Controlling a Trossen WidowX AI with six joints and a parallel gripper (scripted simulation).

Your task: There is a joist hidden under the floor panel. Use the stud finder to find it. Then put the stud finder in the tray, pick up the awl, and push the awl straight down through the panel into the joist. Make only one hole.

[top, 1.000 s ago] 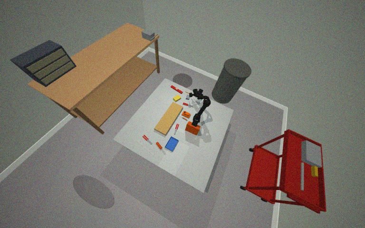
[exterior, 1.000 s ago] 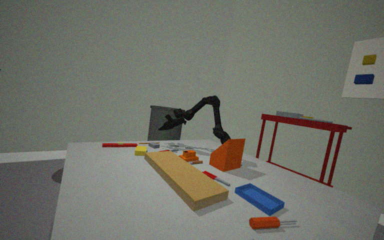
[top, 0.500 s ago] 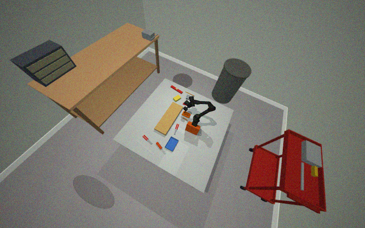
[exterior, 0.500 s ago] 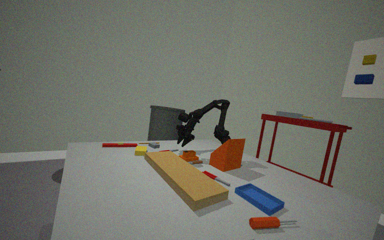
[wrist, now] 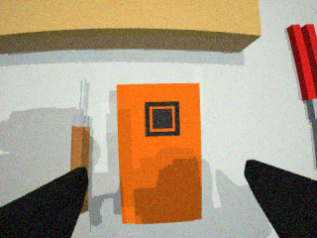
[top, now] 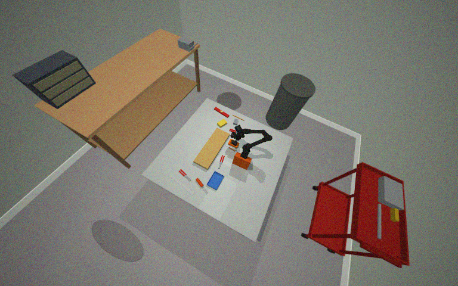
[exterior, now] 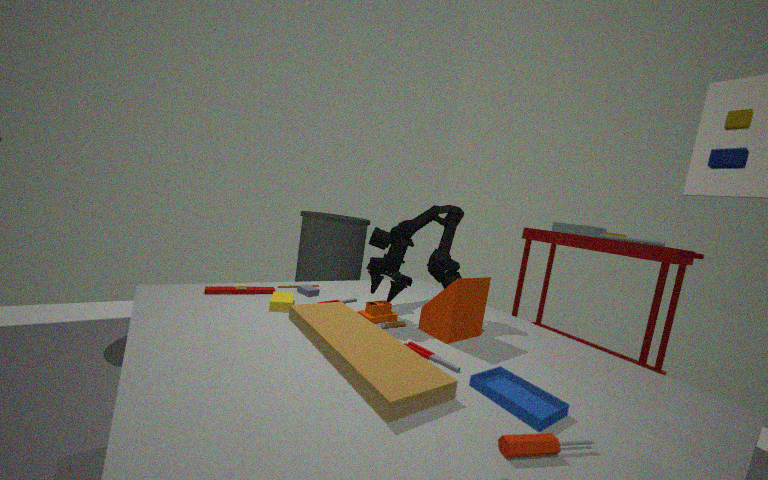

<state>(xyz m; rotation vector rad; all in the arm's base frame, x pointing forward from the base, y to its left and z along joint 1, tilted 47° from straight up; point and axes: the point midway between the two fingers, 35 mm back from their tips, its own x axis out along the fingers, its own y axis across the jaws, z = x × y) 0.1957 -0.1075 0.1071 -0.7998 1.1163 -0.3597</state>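
Right now my gripper tip is 30 mm above the orange stud finder and 10 mm short of it. The rest, counted from my gripper tip: yellow block 280 mm ahead, 170 mm to the right, 60 mm below; awl 80 mm to the left, 70 mm below, 10 mm ahead; grey block 290 mm to the right, 150 mm ahead, 60 mm below.
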